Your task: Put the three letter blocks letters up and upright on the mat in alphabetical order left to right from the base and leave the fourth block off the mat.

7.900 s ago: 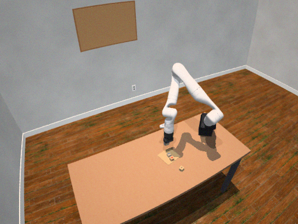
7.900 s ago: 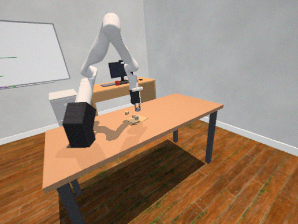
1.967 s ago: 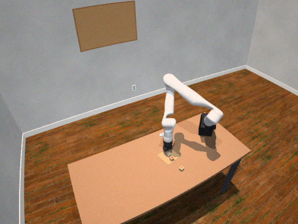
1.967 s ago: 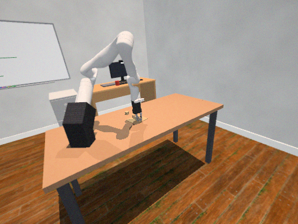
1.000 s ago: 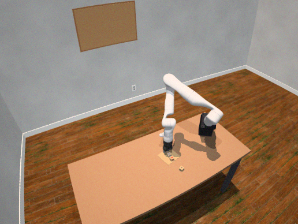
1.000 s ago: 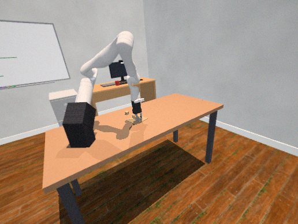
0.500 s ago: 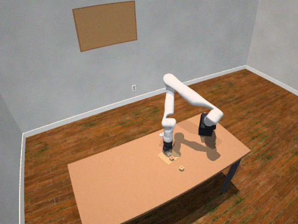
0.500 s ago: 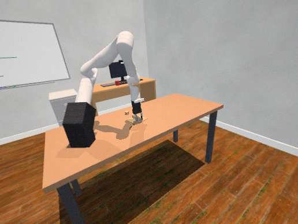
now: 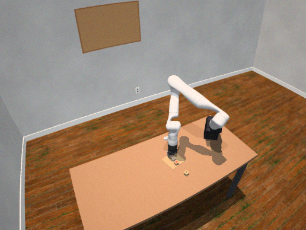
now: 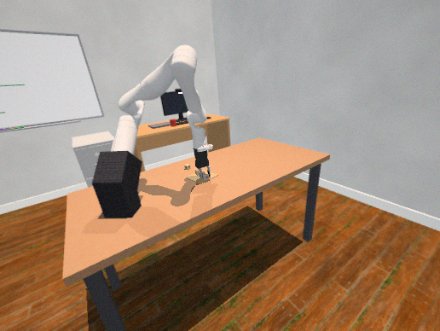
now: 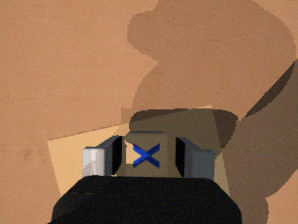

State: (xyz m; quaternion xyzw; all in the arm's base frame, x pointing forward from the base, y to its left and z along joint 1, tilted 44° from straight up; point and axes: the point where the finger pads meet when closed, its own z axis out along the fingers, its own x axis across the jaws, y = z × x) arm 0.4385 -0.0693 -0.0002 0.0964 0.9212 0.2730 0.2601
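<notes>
Right now the pale square mat is 5 cm to the left of my hand and 3 cm below it. From my hand the other things lie so: block 10 cm to the left, 1 cm below.
</notes>
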